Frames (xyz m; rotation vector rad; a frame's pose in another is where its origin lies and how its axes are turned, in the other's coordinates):
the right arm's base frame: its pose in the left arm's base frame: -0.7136 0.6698 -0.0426 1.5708 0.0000 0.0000
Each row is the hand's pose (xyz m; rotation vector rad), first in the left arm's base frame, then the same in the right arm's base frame.
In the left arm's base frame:
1: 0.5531 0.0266 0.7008 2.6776 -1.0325 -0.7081
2: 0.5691 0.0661 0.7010 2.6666 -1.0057 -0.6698
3: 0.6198 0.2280 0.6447 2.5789 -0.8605 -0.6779
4: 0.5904 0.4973 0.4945 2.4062 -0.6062 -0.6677
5: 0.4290 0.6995 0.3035 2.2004 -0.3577 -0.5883
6: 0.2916 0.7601 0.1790 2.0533 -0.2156 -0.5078
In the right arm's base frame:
1: 1.2667 0.7434 0.6432 1.2730 -0.9223 0.1719
2: 1.2827 0.7436 0.6037 1.2506 -0.8908 0.1786
3: 1.3334 0.6873 0.4418 1.1359 -0.8328 0.0988
4: 1.3040 0.5371 0.1725 0.9230 -0.7123 -0.0344
5: 1.1426 0.3461 -0.0297 0.6814 -0.5480 -0.1336
6: 1.0052 0.2216 -0.0903 0.5162 -0.4290 -0.1733

